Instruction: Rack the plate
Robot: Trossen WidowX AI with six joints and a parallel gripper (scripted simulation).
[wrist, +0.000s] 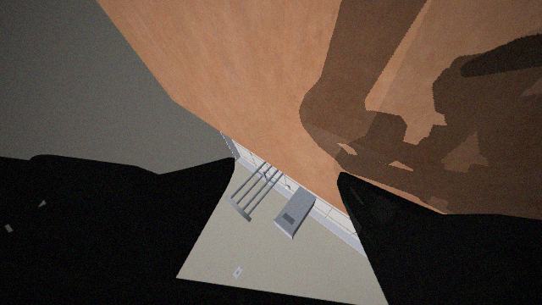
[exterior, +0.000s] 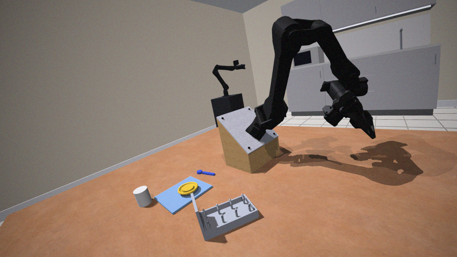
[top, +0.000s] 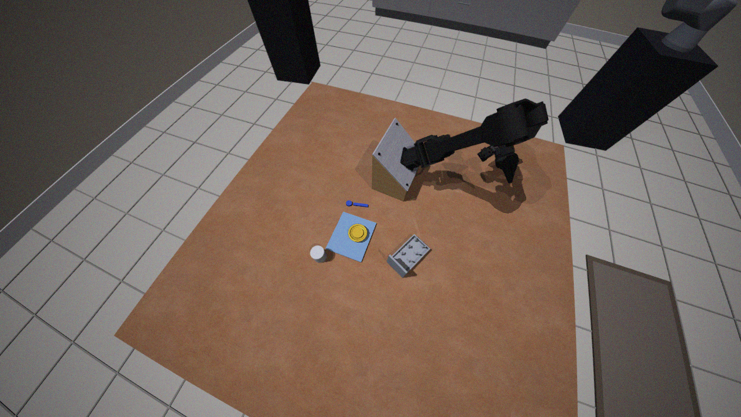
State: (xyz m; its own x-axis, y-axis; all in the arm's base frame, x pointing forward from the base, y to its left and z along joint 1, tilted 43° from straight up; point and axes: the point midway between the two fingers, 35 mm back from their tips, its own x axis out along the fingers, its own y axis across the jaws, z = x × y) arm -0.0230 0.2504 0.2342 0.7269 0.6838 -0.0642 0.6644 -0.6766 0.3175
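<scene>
The grey dish rack is 310 mm ahead of my gripper tip, 290 mm to the right of it and 90 mm below it. The rest, counted from my gripper tip: light blue mat (500 mm to the right, 280 mm ahead, 110 mm below); then blue spoon (520 mm to the right, 160 mm ahead, 110 mm below); then yellow plate (480 mm to the right, 270 mm ahead, 100 mm below).
</scene>
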